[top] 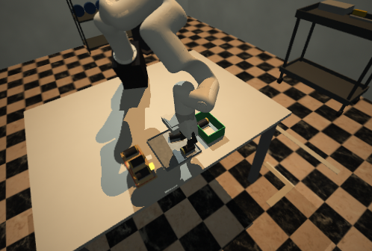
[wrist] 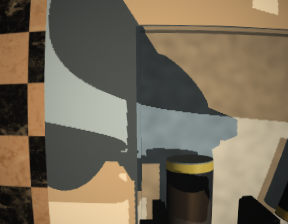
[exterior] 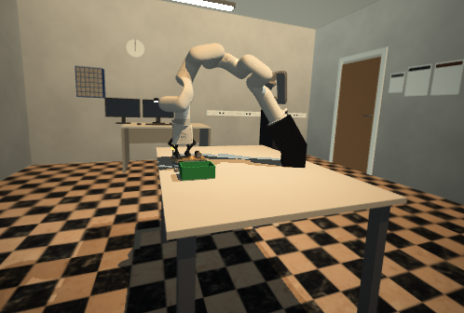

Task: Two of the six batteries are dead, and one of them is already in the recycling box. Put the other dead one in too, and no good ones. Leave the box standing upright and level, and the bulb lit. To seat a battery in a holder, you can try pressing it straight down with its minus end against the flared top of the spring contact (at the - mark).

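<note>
The green recycling box is 15 cm to the left of my hand, 6 cm below it and 1 cm behind it. Round my hand: grey tray (8 cm below, 7 cm behind, 2 cm to the right).
</note>
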